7 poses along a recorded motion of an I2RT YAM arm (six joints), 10 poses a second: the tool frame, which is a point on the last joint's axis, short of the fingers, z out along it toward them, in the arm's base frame.
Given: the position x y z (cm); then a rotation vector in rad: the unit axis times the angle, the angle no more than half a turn.
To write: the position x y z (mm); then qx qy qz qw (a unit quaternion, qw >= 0). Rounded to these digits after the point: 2 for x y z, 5 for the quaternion.
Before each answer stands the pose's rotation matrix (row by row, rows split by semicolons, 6 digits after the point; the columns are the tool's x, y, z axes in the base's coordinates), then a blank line. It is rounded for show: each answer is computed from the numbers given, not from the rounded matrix.
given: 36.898 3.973 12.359 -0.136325 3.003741 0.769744
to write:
-0.995429 -0.094353 0.014792; -0.075611 0.873178 0.481501; -0.058347 0.478181 -0.876321

368.98 39.73 123.59 -0.04391 0.96759 0.24796 0.01890
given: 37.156 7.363 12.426 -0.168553 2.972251 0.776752
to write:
-0.991898 -0.122111 0.035021; -0.089363 0.866662 0.490826; -0.090287 0.483720 -0.870553

371.56 73.63 124.26 -0.05476 0.96555 0.25233 0.03244
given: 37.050 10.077 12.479 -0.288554 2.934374 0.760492
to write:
-0.977423 -0.206294 0.045693; -0.158132 0.857623 0.489364; -0.140140 0.471090 -0.870882

370.50 100.77 124.79 -0.09465 0.96254 0.24946 0.04827
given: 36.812 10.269 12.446 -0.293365 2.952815 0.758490
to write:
-0.978573 -0.203909 0.028558; -0.164903 0.859209 0.484321; -0.123294 0.469234 -0.874424

368.12 102.69 124.46 -0.09571 0.96335 0.24746 0.03941
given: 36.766 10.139 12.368 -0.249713 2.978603 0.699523
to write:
-0.984208 -0.173994 0.032561; -0.141310 0.883066 0.447466; -0.106610 0.435798 -0.893708

367.66 101.39 123.68 -0.08129 0.96966 0.22772 0.03588
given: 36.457 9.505 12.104 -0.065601 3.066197 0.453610
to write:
-0.998251 -0.047882 0.034675; -0.035791 0.956308 0.290162; -0.047053 0.288414 -0.956349

364.57 95.05 121.04 -0.02116 0.98880 0.14628 0.02066
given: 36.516 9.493 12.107 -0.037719 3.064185 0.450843
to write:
-0.998727 -0.030512 0.040157; -0.017652 0.957352 0.288386; -0.047244 0.287310 -0.956672

365.16 94.93 121.07 -0.01217 0.98903 0.14552 0.02209
